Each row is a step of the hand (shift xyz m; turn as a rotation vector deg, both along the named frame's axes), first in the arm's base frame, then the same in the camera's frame.
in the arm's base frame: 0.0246 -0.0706 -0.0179 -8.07 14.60 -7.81
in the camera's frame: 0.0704 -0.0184 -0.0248 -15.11 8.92 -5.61
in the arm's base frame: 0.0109 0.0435 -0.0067 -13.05 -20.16 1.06
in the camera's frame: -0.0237 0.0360 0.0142 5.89 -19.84 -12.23
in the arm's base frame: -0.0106 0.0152 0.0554 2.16 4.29 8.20
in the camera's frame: -0.0252 -0.0291 0.0440 -2.72 -1.04 9.04
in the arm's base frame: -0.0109 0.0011 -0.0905 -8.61 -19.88 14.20
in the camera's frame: 0.0033 0.0476 -0.0777 7.01 -24.93 0.62
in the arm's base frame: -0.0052 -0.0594 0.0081 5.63 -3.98 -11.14
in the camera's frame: 0.0390 -0.0432 -0.0153 8.08 7.20 -7.38
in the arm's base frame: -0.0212 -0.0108 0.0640 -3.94 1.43 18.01
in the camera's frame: -0.0143 -0.0555 0.0371 -5.95 -11.83 12.91
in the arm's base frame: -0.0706 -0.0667 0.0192 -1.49 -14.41 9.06
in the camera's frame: -0.0008 -0.0898 -0.0417 8.41 -14.75 1.86
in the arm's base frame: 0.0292 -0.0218 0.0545 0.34 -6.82 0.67
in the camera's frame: 0.0287 -0.0290 0.0513 5.14 -4.30 -1.49
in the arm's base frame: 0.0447 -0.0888 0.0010 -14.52 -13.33 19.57
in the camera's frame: 0.0948 -0.0294 -0.0054 -2.42 -27.37 4.07
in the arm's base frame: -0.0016 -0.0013 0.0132 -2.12 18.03 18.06
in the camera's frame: -0.0018 -0.0094 0.0094 -16.89 -0.91 19.23
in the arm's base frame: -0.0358 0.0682 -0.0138 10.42 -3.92 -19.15
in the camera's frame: -0.0722 0.0294 -0.0071 12.25 14.54 -11.37
